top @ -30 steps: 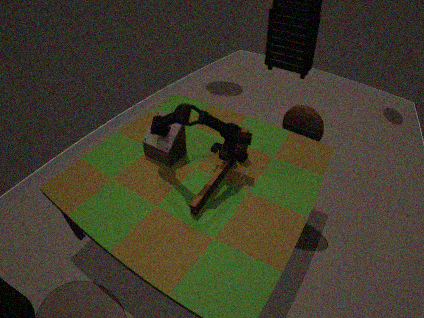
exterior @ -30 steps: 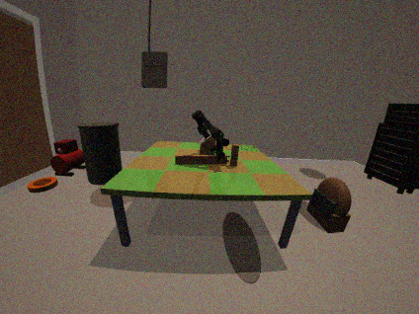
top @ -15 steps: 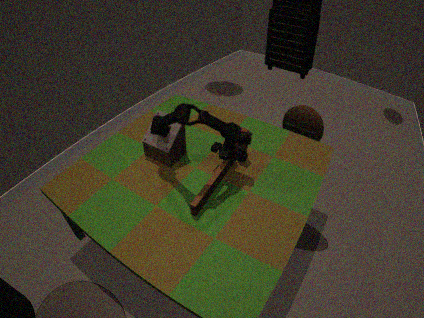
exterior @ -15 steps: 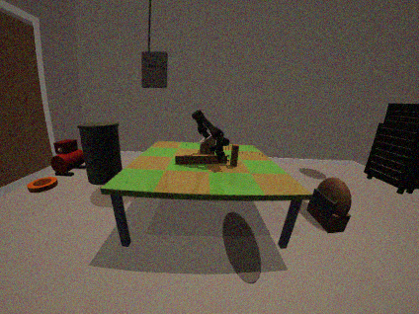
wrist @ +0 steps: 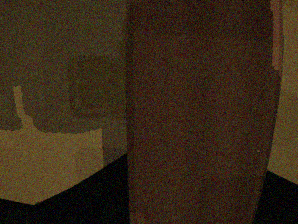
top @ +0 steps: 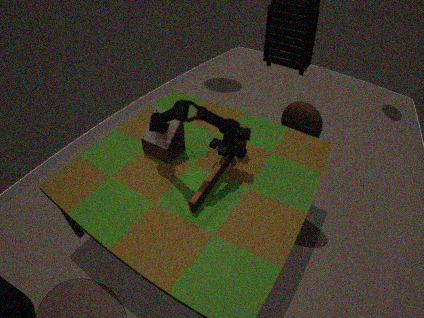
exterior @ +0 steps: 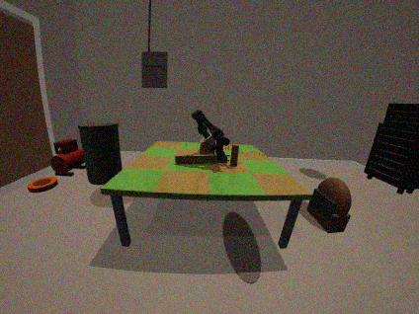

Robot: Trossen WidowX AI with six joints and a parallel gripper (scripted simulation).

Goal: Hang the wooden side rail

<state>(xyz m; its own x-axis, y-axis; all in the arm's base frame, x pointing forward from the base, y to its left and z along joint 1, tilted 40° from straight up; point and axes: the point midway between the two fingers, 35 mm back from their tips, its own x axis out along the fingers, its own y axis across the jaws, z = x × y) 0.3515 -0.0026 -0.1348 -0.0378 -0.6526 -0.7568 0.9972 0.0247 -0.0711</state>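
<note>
Now: gripper tip 13 cm to the right of the headboard post, 5 cm below it and 1 cm short of it.
</note>
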